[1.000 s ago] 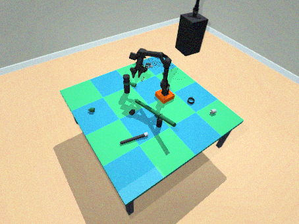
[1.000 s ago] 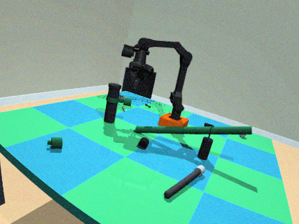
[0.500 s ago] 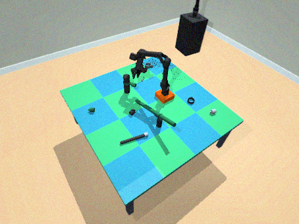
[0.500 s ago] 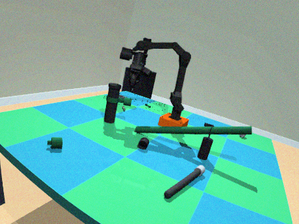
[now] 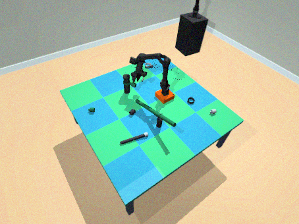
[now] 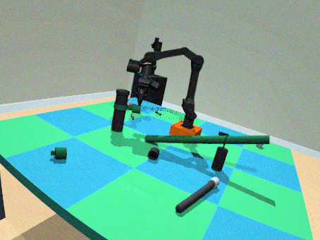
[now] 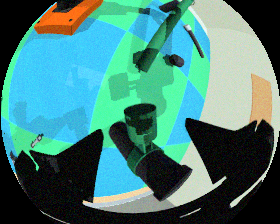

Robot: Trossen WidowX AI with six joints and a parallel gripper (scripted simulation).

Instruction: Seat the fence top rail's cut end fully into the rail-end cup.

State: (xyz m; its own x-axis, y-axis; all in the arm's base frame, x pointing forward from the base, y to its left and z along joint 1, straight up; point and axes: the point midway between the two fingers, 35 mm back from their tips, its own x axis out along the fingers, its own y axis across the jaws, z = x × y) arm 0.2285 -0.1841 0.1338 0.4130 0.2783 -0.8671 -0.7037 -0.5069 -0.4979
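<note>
Now: gripper tip 4 cm short of the green brace band, 3 cm to the left of it and 3 cm above it. From my gripper tip the other things lie so: loop cap 46 cm to the left, 5 cm below; white fitting 54 cm behind, 56 cm to the left, 13 cm below.
</note>
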